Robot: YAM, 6 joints.
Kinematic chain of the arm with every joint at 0, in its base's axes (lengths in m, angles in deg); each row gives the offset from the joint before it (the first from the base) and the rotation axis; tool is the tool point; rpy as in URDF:
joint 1: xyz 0 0 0.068 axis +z
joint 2: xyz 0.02 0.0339 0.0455 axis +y
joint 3: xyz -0.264 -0.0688 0 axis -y
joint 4: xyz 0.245 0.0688 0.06 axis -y
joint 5: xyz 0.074 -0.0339 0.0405 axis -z
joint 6: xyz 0.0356 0 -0.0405 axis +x
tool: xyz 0 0 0 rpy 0 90 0
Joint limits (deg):
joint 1: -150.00..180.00
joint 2: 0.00..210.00
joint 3: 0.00..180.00
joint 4: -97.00..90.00
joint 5: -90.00..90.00
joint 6: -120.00..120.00
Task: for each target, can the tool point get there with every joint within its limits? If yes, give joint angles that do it. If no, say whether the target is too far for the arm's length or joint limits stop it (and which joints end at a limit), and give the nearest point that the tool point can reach.
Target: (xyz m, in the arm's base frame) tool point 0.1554 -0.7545 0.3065
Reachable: no: too far | nearest point 0.1263 -0.6132 0.2694 | short by 0.149 m
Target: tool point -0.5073 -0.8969 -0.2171
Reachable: no: too far | nearest point -0.3027 -0.5351 -0.0811 | short by 0.437 m
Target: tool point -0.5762 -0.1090 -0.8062
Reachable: no: too far | nearest point -0.3873 -0.0072 -0.3519 | short by 0.502 m
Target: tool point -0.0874 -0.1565 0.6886
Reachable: yes | joints 59.18 55.49 141.62 7.16 8.25 29.96
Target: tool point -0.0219 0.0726 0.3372
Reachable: yes | joints 87.99 24.25 47.95 -46.18 -43.39 83.58
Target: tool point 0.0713 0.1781 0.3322
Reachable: yes | joints 60.88 63.14 65.74 -64.17 -43.36 37.77
